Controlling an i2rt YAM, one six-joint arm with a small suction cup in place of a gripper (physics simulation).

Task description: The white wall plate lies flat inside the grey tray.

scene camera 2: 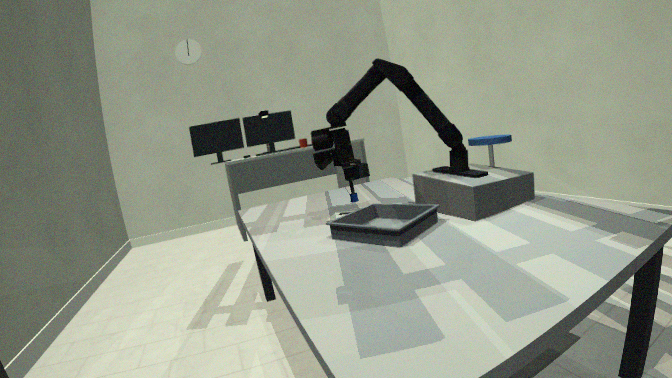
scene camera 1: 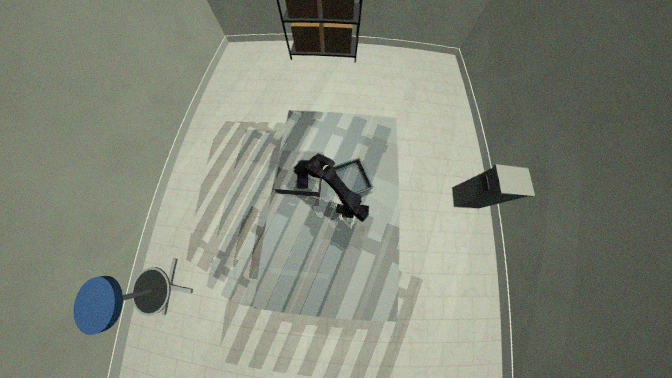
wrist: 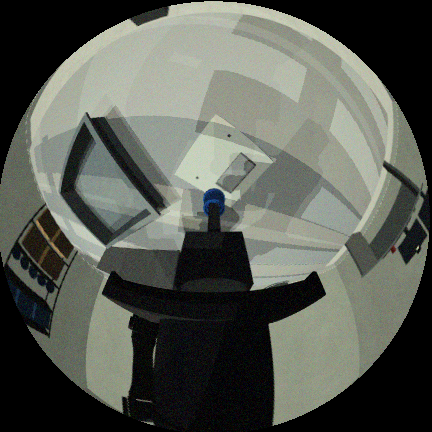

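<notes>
The white wall plate (wrist: 200,157) lies flat on the table (scene camera 2: 400,310), outside the tray, with a rectangular opening and two small holes. In scene camera 2 a thin sliver of it shows behind the tray; in scene camera 1 the arm largely covers it. The grey tray (scene camera 1: 365,174) (scene camera 2: 367,236) (wrist: 131,167) stands beside the plate, to its left in the wrist view, with no plate in it. My gripper, a blue suction cup (scene camera 2: 354,198) (wrist: 214,197), hangs above the table near the plate's edge, carrying nothing. In scene camera 1 the cup is hidden under the arm.
The arm's base stands on a grey block (scene camera 1: 297,191) (scene camera 2: 445,196) next to the tray. Off the table are a desk (scene camera 2: 285,175) with two monitors, a blue stool (scene camera 1: 97,305) (scene camera 2: 490,140) and a shelf rack (scene camera 1: 320,21).
</notes>
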